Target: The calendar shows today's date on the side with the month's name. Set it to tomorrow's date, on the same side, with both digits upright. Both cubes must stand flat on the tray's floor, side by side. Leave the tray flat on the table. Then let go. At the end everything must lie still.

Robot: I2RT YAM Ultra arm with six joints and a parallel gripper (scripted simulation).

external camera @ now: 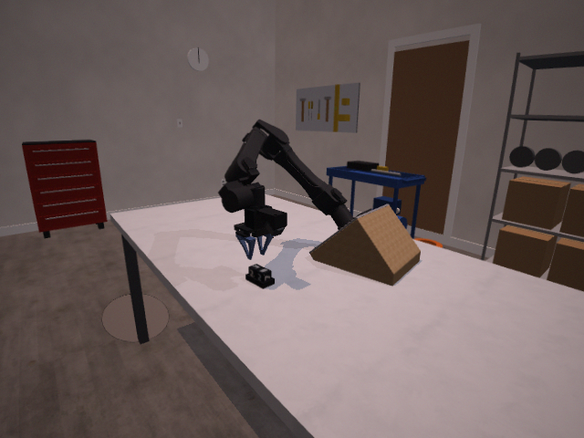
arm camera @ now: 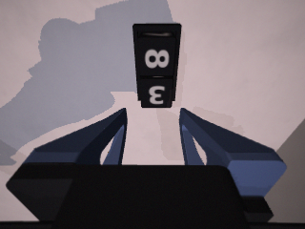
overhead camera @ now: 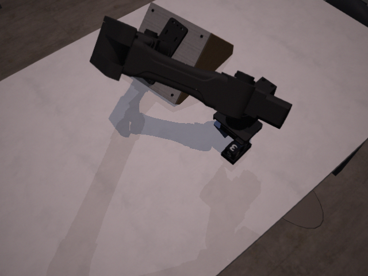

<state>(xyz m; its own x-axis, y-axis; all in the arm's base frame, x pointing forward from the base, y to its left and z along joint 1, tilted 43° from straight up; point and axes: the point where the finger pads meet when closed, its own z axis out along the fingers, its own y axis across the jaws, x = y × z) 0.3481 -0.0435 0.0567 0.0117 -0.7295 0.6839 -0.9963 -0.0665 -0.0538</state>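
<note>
The black cube is 50 mm below my hand. Also, from my hand: black tray 20 mm to the left, 70 mm below.
</note>
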